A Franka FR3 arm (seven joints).
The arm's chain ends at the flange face. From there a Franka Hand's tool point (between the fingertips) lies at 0.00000 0.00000 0.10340 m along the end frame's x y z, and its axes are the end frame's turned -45 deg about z.
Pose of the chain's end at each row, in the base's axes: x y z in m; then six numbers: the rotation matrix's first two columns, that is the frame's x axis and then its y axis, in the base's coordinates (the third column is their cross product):
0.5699, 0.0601, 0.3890, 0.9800, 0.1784, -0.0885, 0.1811, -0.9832, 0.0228
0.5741, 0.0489, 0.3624, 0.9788, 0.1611, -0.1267, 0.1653, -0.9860, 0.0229
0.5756, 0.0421, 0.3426, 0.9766, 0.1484, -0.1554, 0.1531, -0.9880, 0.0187
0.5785, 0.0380, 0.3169, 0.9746, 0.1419, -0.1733, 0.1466, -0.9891, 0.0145
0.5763, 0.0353, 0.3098, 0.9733, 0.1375, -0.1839, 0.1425, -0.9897, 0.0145
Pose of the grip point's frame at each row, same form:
0.5613, 0.0561, 0.2860, 0.5649, 0.8214, -0.0787, 0.8210, -0.5691, -0.0465
0.5616, 0.0444, 0.2599, 0.5752, 0.8111, -0.1058, 0.8090, -0.5833, -0.0734
0.5600, 0.0378, 0.2405, 0.5823, 0.8036, -0.1231, 0.7988, -0.5937, -0.0967
0.5610, 0.0339, 0.2151, 0.5855, 0.7997, -0.1328, 0.7928, -0.5991, -0.1123
0.5577, 0.0311, 0.2082, 0.5875, 0.7971, -0.1403, 0.7890, -0.6026, -0.1198

